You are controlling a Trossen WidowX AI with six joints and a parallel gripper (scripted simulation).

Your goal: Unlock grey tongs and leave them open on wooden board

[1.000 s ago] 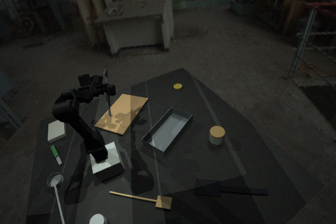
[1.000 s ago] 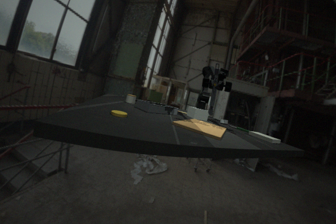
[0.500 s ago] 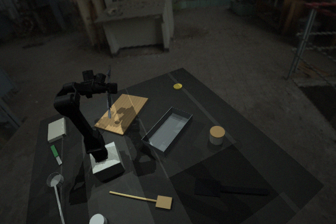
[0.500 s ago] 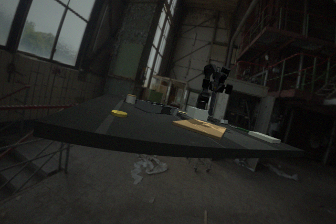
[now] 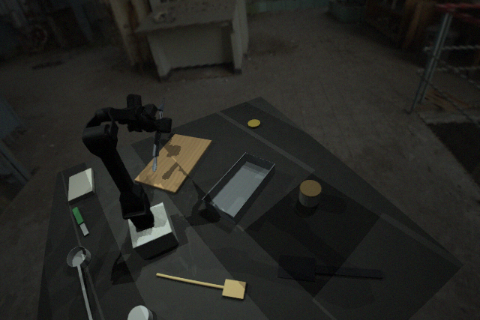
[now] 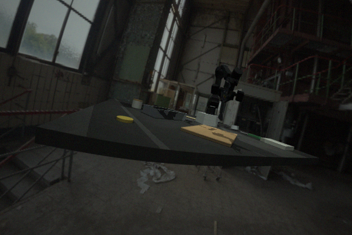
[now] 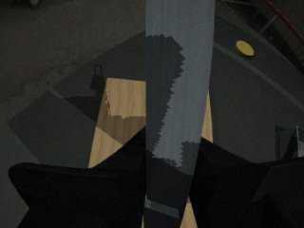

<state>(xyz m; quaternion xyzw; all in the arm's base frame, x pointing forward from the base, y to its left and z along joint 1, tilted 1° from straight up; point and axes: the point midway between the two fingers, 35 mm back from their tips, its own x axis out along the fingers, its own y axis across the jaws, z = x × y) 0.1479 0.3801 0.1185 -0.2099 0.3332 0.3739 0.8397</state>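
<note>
My gripper tip is 1 cm past the wooden board, 3 cm to the left of it and 18 cm above it. From my gripper tip the other things lie so: grey block: 49 cm behind, 3 cm to the left, 18 cm below; then yellow disc: 46 cm ahead, 5 cm to the left, 18 cm below; then roasting tin: 22 cm ahead, 35 cm to the right, 16 cm below.
</note>
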